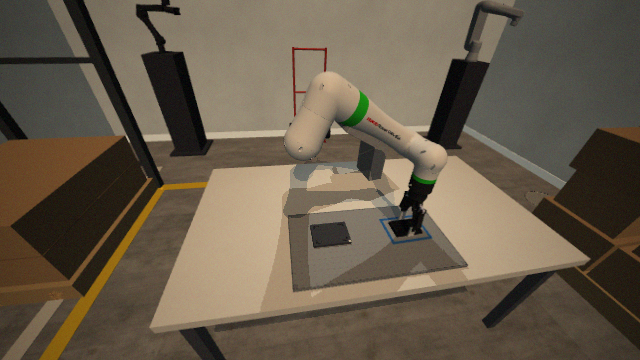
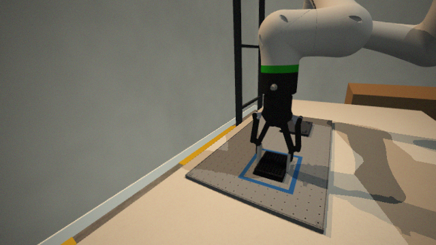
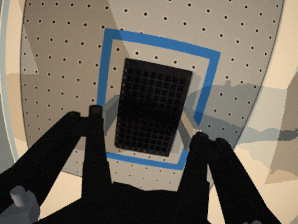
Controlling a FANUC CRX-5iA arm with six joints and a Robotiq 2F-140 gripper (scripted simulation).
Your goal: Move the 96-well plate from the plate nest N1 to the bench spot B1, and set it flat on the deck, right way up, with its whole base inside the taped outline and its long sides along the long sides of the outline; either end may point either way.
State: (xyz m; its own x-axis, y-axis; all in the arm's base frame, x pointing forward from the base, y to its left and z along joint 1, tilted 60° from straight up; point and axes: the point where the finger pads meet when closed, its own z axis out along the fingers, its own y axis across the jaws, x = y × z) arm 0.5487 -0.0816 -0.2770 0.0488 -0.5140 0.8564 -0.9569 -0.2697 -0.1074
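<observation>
Right now my hand is 2 cm above the black 96-well plate. Round my hand: dark plate nest N1: 35 cm to the right, 2 cm below.
</observation>
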